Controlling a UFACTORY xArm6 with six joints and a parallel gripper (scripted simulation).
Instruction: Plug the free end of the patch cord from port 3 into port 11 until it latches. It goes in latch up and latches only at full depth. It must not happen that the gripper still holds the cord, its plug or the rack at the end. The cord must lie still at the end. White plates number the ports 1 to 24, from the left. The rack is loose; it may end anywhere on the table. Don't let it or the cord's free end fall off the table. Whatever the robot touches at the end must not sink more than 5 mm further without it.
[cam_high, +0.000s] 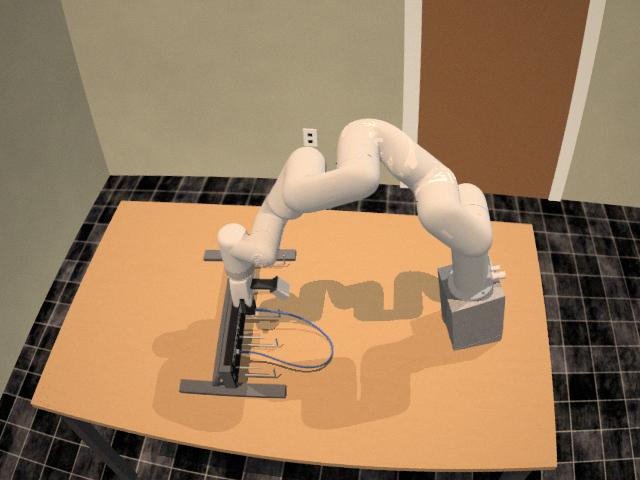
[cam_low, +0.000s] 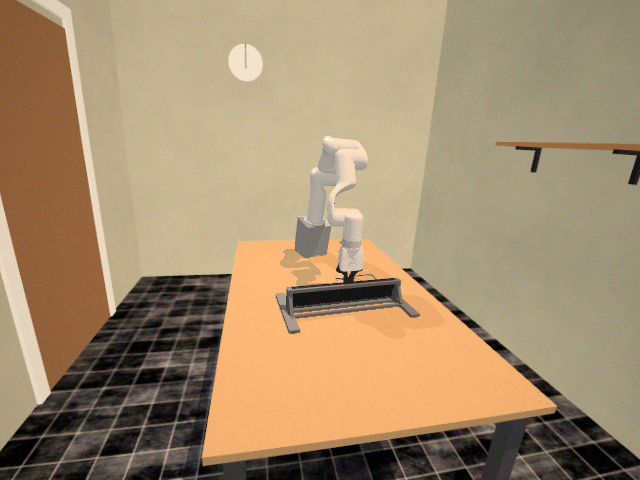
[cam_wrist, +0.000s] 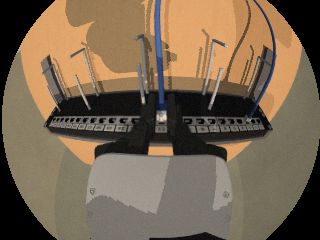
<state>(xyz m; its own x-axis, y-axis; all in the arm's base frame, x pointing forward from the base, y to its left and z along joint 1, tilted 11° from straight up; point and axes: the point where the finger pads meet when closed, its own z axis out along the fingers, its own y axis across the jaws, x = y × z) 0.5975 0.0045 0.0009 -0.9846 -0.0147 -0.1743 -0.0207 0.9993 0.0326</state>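
Right now the plug is 20 mm ahead of my hand and 10 mm below it.
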